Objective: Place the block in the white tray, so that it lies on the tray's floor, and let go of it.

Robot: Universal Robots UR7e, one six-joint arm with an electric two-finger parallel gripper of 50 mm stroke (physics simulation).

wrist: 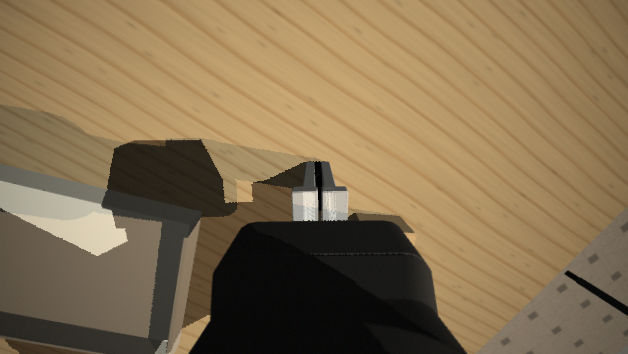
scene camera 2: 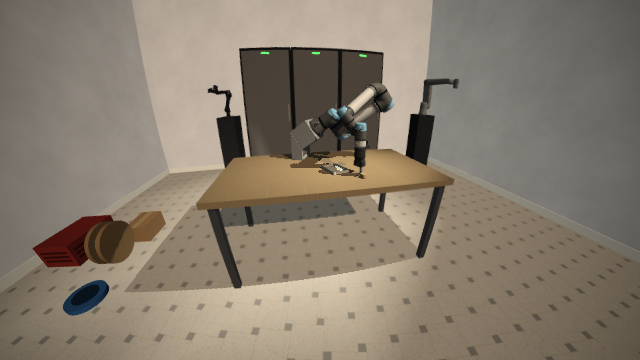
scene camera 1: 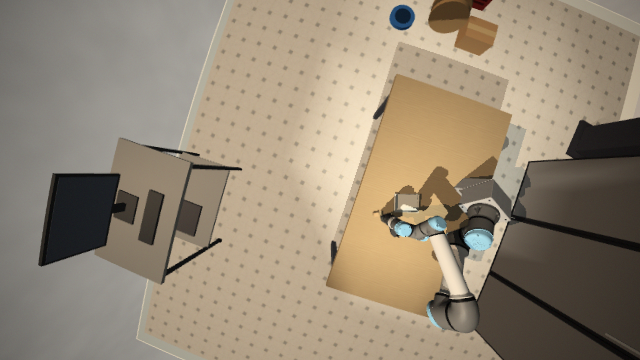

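Seen in the pictures: gripper, fingertip midpoint: [wrist: 317, 176]; arm's base at its link origin: [scene camera 2: 315, 128] [scene camera 1: 483, 212].
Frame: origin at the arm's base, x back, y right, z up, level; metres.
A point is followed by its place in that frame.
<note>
The block [scene camera 1: 376, 213] @[y -0.291, x -0.483, z -0.238 m] [scene camera 2: 363, 176] @[y -0.297, x -0.497, z -0.249 m] [wrist: 385, 221] is small and wooden. It lies on the table; in the wrist view it shows right of the fingers, partly hidden by the gripper's body. My gripper [scene camera 2: 361, 171] @[y -0.303, x -0.416, z -0.262 m] [wrist: 317, 176] @[y -0.303, x -0.416, z -0.262 m] is shut with nothing between its fingers. It points down, low over the table close beside the block; whether it touches the block I cannot tell. The white tray [scene camera 1: 407, 200] @[y -0.113, x -0.316, z -0.262 m] [scene camera 2: 330, 171] @[y -0.092, x -0.381, z -0.251 m] [wrist: 167, 280] @[y -0.164, x -0.381, z -0.262 m] stands to the left of the gripper in the wrist view, partly in shadow. The part of its floor that shows there holds no block.
The wooden table [scene camera 1: 425, 120] @[y 0.455, x -0.450, z -0.265 m] [scene camera 2: 260, 182] @[y 0.370, x -0.509, z -0.265 m] carries the tray, the block and the arm's base. A tall dark cabinet [scene camera 2: 315, 100] stands behind it. A red crate [scene camera 2: 70, 240], a cardboard box [scene camera 2: 148, 226] and a blue round container [scene camera 1: 402, 17] are on the floor away from the table.
</note>
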